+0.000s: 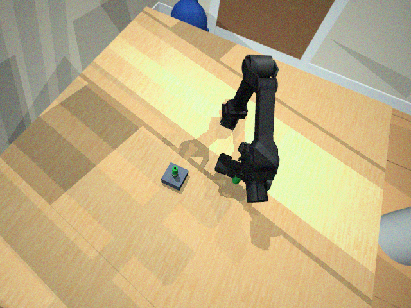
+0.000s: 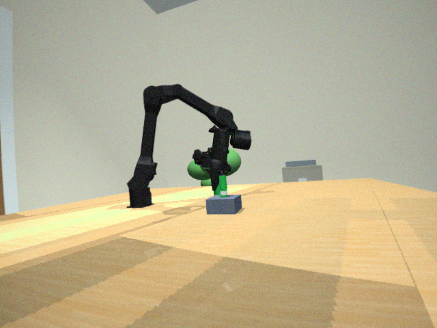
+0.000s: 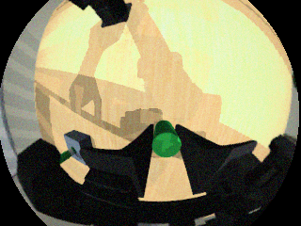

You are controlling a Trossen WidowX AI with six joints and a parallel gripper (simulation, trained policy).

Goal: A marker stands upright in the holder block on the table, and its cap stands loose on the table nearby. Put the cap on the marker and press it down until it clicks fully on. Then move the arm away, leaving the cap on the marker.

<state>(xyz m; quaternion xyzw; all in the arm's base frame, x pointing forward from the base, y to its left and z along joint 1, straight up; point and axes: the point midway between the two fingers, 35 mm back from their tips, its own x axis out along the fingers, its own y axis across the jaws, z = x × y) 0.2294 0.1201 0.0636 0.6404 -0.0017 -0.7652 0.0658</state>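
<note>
My gripper tip is 100 mm short of the green marker, 200 mm to the left of it and 40 mm below it. Round my gripper tip: grey-blue holder block 100 mm ahead, 200 mm to the right, 10 mm below; then green cap 10 mm ahead, 10 mm above.
</note>
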